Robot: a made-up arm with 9 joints.
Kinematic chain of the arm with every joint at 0, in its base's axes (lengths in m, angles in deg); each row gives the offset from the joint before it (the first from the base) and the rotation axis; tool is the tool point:
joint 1: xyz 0 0 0.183 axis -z
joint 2: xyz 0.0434 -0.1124 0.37 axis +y
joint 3: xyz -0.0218 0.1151 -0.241 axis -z
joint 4: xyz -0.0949 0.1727 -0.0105 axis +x
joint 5: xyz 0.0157 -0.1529 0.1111 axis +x
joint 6: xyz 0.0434 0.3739 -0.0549 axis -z
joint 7: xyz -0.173 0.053 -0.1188 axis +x
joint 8: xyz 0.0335 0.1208 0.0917 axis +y
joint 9: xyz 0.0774 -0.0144 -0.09 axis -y
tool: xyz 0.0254 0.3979 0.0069
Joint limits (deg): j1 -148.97..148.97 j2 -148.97..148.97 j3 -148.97..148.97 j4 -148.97..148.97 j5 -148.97..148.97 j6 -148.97..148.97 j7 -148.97..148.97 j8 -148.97..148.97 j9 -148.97..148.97
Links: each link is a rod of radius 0.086 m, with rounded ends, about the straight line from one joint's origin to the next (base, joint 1, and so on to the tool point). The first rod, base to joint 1, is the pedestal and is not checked.
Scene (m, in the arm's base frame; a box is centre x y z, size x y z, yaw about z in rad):
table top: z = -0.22
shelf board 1: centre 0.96 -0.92 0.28 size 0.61 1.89 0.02 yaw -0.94
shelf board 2: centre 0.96 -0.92 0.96 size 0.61 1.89 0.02 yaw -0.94
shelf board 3: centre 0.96 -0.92 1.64 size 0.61 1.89 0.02 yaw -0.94
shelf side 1: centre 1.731 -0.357 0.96 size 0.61 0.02 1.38 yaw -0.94
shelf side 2: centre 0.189 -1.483 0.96 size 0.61 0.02 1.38 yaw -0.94
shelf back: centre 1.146 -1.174 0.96 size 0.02 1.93 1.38 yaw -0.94
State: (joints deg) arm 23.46 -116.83 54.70 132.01 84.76 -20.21 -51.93 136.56 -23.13
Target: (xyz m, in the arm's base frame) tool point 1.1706 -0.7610 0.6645
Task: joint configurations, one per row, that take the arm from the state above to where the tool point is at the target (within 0.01 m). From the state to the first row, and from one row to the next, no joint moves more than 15 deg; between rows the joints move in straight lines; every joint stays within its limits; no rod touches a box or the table.
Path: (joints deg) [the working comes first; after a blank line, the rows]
Joints at the target: 37.44 -110.52 50.50 148.46 116.82 1.40 -34.78 144.51 -24.94
Straight joint move there: touches shelf board 1.

1: 25.70 -117.78 61.41 137.66 98.52 -25.39 -49.82 131.94 -31.56
2: 27.95 -118.73 68.13 143.32 112.27 -30.57 -47.70 127.32 -39.98
3: 30.19 -119.68 74.84 148.97 126.03 -35.74 -45.59 122.70 -48.41
4: 32.61 -116.63 66.73 148.80 122.96 -23.36 -41.99 129.97 -40.59
5: 35.02 -113.58 58.61 148.63 119.89 -10.98 -38.38 137.24 -32.77
6: 37.44 -110.52 50.50 148.46 116.82 1.40 -34.78 144.51 -24.94

